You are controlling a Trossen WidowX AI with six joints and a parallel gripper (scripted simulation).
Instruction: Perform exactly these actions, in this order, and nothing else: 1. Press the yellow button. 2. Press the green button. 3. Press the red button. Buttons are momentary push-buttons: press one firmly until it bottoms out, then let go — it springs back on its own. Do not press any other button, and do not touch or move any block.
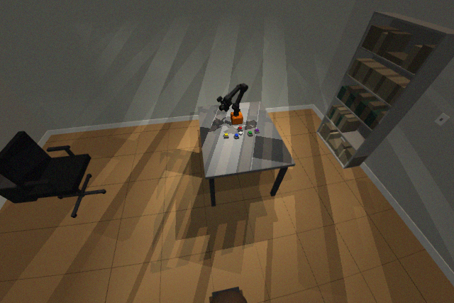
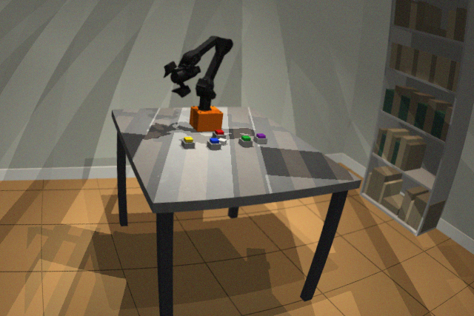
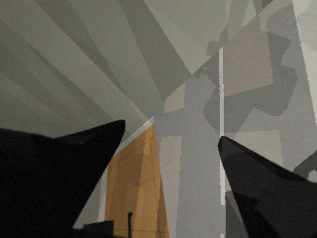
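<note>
My gripper tip is 34 cm short of the yellow button, 17 cm above it and 9 cm to the right of it. Round my gripper tip: blue button 35 cm ahead, 20 cm to the left, 17 cm below; white block 29 cm ahead, 25 cm to the left, 19 cm below; red button 25 cm to the left, 23 cm ahead, 17 cm below.
</note>
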